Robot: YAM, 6 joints.
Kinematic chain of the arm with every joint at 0, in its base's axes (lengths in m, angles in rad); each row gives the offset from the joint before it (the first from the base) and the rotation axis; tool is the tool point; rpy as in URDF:
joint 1: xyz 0 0 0.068 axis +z
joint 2: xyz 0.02 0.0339 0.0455 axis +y
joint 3: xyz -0.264 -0.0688 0 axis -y
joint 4: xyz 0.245 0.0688 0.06 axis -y
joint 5: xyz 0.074 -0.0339 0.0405 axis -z
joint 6: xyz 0.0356 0 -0.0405 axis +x
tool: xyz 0 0 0 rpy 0 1.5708 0
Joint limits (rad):
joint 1: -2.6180..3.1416
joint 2: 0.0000..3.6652
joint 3: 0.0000..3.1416
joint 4: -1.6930..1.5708
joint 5: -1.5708..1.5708
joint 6: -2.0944..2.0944
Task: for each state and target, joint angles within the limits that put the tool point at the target. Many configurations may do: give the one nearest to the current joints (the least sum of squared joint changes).
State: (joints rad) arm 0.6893 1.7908 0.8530 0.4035 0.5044 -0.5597
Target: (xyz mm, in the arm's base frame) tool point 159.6 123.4 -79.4
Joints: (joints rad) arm 0.7354 2.4699 0.5682 0.3058 0.4523 -0.5597
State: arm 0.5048 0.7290 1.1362 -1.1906 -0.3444 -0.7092
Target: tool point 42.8 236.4 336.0
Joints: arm 1.3284 1.2417 1.2425 -0.9697 -0.4407 -0.7092
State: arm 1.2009 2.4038 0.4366 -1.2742 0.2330 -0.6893
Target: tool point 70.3 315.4 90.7
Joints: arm 1.3765 2.1001 1.2344 -1.0305 0.2294 -0.6893
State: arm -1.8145 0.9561 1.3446 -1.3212 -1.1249 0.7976
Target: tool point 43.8 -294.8 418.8
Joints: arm -1.5305 1.5136 1.7079 -0.9940 -1.1101 0.7976
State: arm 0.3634 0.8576 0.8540 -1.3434 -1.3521 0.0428
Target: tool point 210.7 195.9 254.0
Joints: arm 0.6288 1.5899 1.1842 -1.0222 -1.3231 0.0428
